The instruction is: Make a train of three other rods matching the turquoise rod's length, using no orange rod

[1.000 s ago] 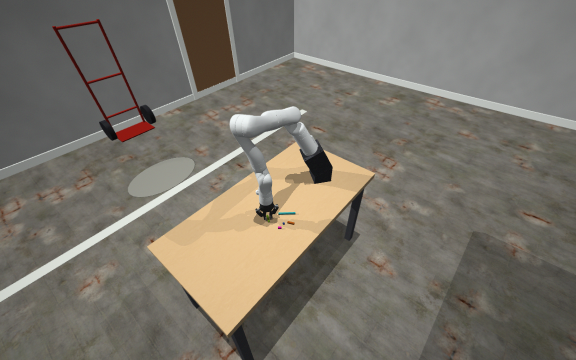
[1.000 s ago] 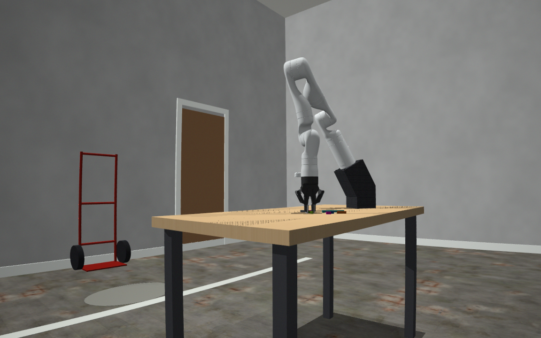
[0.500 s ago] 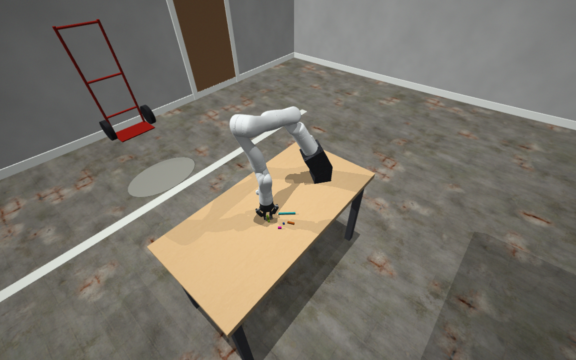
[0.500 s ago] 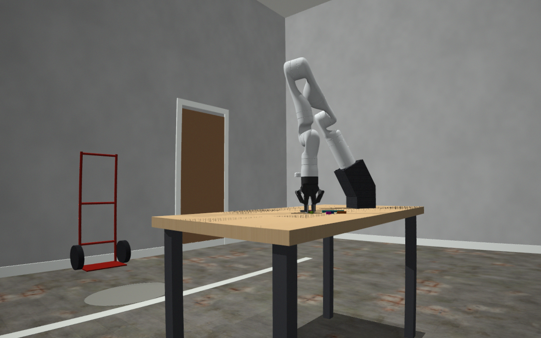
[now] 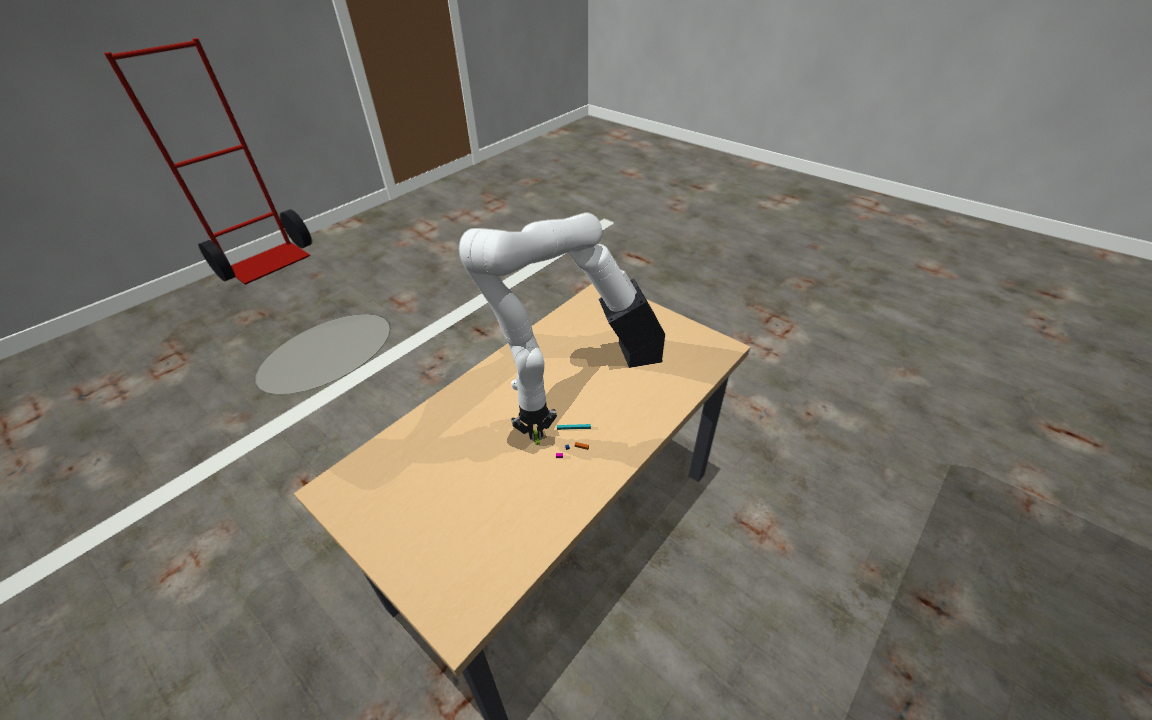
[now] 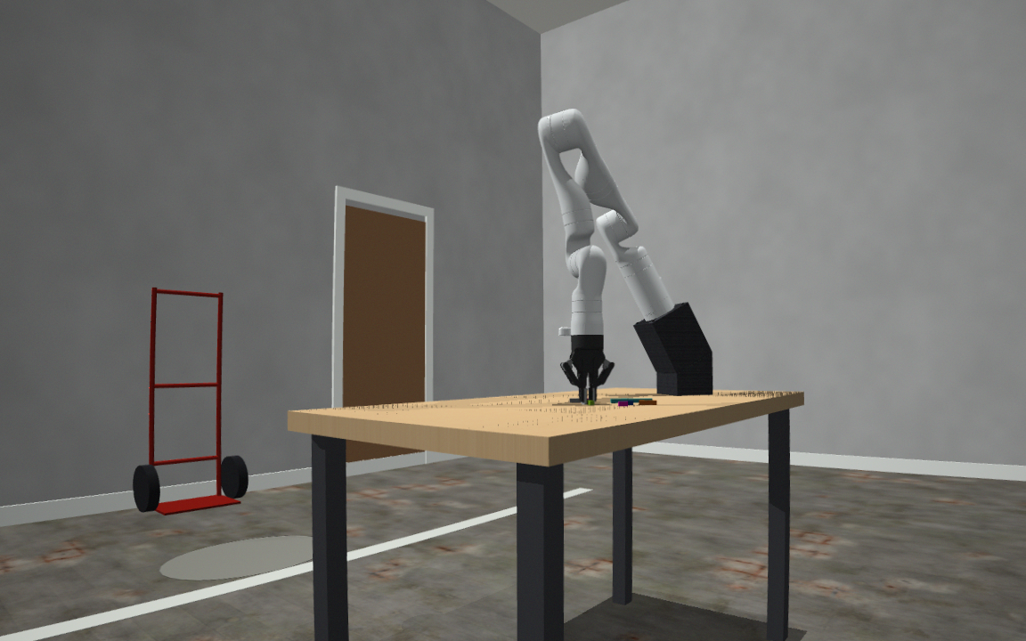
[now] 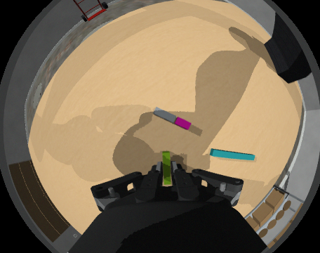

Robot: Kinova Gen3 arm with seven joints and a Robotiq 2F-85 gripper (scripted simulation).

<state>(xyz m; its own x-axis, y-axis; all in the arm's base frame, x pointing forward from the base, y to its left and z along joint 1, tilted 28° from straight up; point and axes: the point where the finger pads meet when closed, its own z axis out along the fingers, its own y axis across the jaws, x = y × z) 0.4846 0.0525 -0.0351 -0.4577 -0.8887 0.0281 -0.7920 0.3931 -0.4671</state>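
The lime rod is 10 mm below my hand. The rest, counted from my hand: grey rod (40 mm behind, 70 mm to the right, 10 mm below); turquoise rod (100 mm behind, 50 mm to the left, 10 mm below); blue rod (40 mm behind, 90 mm to the left, 10 mm below).
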